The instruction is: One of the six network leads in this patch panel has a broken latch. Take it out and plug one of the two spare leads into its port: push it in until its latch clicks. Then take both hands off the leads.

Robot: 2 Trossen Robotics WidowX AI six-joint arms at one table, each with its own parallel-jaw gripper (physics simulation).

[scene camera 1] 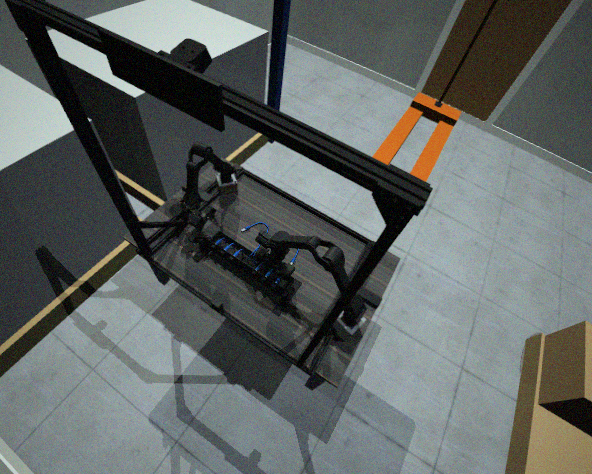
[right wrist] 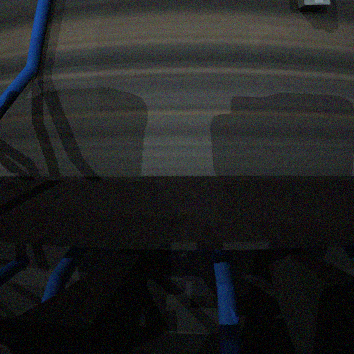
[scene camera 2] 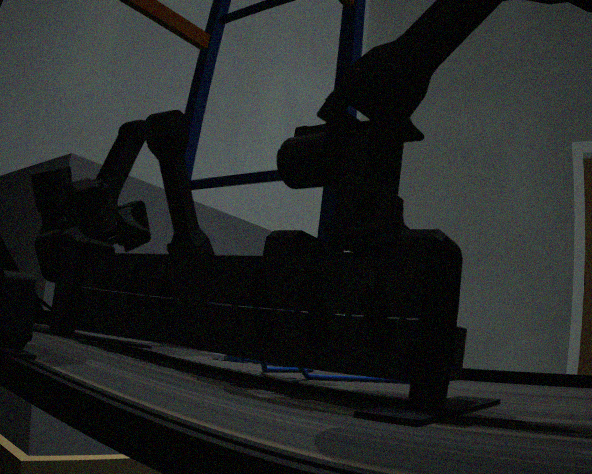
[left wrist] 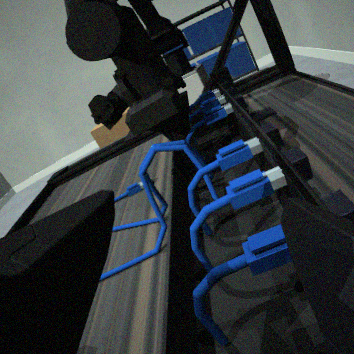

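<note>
The black patch panel stands along the wooden table with several blue leads plugged in. In the left wrist view the nearest plugs sit in a row. My left gripper is open at the panel's near end, with the nearest plug beside its right finger. My right gripper is open and low over the panel's far half, its fingers on either side of one blue lead, not gripping it. Two spare leads lie loose on the table.
A black gantry frame spans the table. One spare lead's cable runs over the wood behind the panel, and its grey plug tip shows at the top edge. Scene camera 2 shows mostly dark silhouettes.
</note>
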